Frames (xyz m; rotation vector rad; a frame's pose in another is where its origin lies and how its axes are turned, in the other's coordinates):
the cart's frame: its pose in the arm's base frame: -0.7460 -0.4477 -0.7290 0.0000 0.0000 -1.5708
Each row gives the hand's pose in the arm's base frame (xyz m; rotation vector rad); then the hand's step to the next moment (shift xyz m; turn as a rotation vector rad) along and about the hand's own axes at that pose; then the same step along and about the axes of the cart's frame.
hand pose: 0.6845 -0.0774 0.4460 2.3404 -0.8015 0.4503
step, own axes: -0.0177 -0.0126 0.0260 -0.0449 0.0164 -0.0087
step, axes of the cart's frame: 0.0014 -0.0023 -0.0338 -0.0148 -0.0456 -0.0081
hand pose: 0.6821 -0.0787 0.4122 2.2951 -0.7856 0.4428
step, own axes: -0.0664 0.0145 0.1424 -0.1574 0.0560 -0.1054
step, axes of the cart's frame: 0.0785 -0.0459 -0.1290 -0.1039 -0.1661 0.0249
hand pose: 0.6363 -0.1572 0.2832 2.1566 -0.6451 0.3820
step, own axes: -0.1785 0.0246 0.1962 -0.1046 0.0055 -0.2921
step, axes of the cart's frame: 0.1122 -0.1513 -0.1883 -0.2617 -0.1030 0.1312
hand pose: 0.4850 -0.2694 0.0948 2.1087 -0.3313 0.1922
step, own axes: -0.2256 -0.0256 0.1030 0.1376 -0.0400 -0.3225
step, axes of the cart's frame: 0.0386 -0.2059 -0.1351 -0.2719 0.1413 0.1751
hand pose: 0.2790 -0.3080 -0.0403 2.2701 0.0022 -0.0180
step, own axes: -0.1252 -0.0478 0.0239 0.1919 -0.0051 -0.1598
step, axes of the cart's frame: -0.0130 -0.1258 -0.0502 -0.1247 0.1938 0.0963
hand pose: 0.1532 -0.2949 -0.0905 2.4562 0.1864 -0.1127
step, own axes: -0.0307 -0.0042 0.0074 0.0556 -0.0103 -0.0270
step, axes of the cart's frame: 0.0047 -0.0312 -0.0044 -0.0308 0.0541 0.0075
